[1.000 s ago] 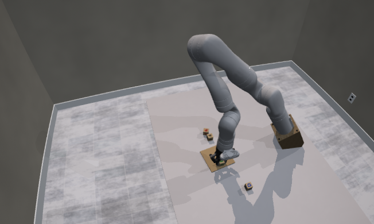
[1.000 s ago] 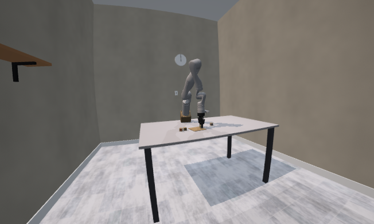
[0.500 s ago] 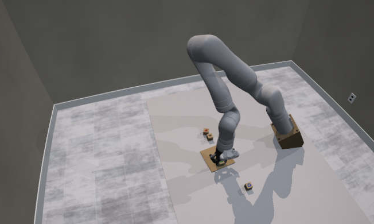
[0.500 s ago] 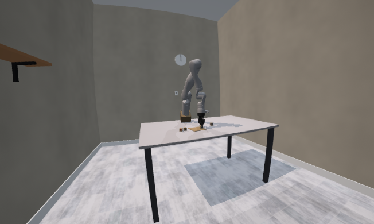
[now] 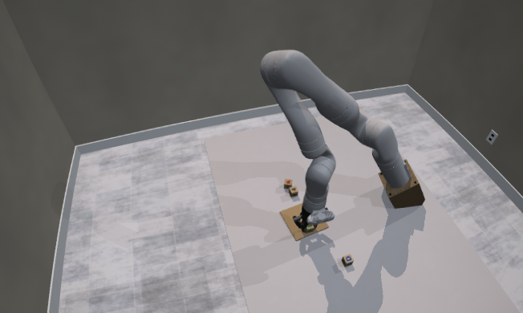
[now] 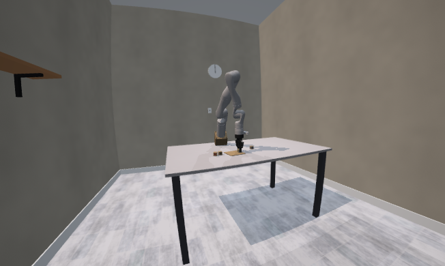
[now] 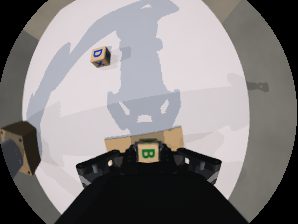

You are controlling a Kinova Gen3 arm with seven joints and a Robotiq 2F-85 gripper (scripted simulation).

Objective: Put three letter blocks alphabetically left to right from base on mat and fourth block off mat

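Right now the tan mat is 5 cm to the right of my hand and 2 cm below it. From my hand the other things lie so: block: 18 cm to the right, 1 cm below.
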